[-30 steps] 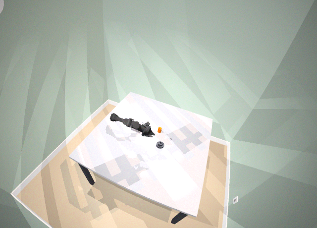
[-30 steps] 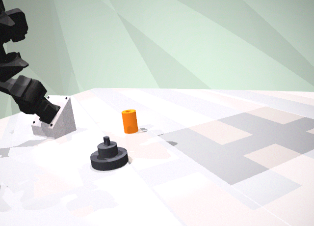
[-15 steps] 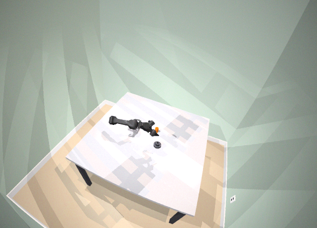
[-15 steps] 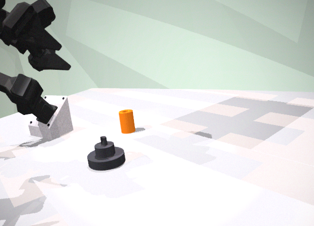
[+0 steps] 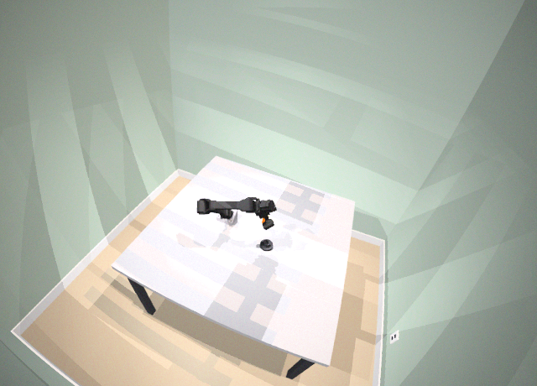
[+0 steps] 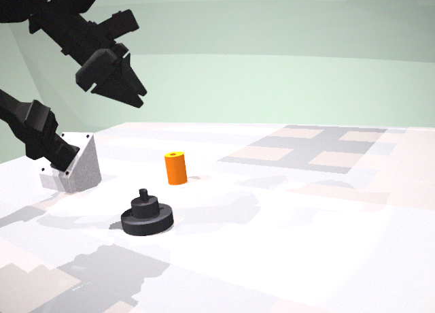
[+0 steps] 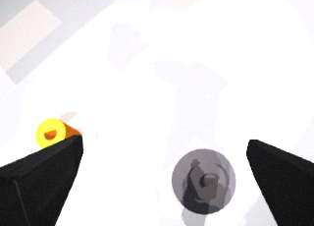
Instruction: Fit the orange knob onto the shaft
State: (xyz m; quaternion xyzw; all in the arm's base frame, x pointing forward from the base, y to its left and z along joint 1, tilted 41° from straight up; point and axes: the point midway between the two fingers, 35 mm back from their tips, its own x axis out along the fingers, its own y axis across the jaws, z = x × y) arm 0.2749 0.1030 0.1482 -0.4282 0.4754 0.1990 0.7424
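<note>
Now: gripper tip 160 mm above the orange knob, 120 mm to the right of it and 80 mm past it. Round my gripper tip: dark round pedestal 160 mm below, 50 mm to the right, 20 mm ahead.
</note>
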